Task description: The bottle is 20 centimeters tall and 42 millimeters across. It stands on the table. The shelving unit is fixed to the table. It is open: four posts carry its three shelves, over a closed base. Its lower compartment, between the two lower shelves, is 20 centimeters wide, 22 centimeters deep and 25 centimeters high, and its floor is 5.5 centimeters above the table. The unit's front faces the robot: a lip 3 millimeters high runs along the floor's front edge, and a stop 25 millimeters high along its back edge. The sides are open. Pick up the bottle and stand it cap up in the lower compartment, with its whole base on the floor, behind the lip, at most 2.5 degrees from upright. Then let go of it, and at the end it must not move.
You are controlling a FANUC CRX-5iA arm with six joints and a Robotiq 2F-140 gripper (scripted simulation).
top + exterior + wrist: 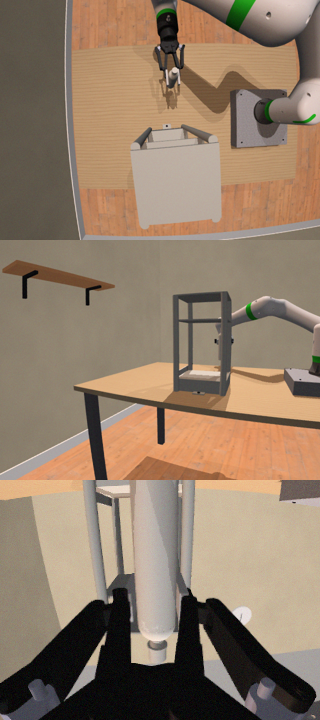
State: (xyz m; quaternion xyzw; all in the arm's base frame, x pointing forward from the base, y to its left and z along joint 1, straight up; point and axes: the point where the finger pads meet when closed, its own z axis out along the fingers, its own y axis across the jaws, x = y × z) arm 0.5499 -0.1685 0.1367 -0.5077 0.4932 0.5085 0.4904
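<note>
Right now the shelving unit is 3 cm ahead of my hand, 35 cm to the left of it and 1 cm above it.
</note>
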